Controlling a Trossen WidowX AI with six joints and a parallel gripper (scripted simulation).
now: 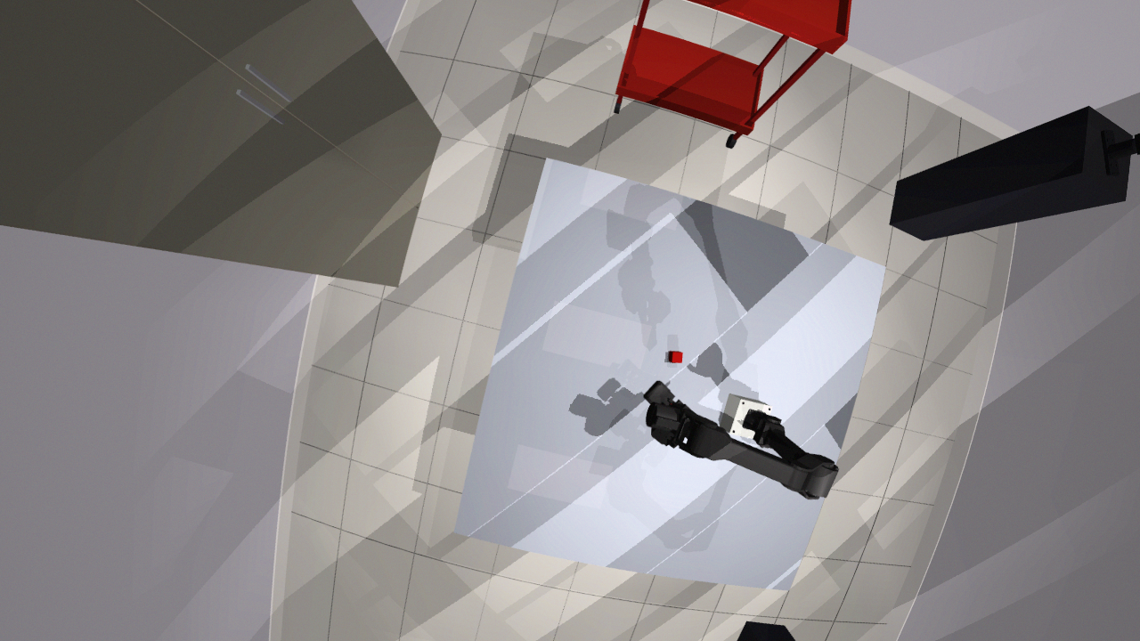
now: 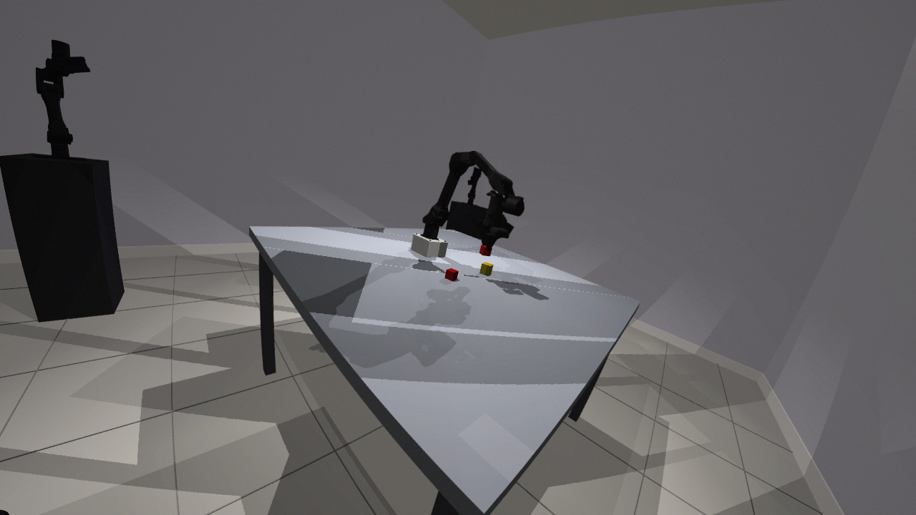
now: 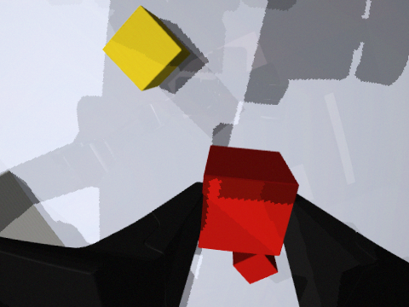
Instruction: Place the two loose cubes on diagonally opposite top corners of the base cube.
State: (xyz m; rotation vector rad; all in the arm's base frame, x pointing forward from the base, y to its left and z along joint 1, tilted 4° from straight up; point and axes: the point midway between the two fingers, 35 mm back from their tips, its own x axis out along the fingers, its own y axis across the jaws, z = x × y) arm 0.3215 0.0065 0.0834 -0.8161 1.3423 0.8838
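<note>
The yellow cube lies 4 cm behind my gripper tip, 8 cm to the left of it and 10 cm below it.
</note>
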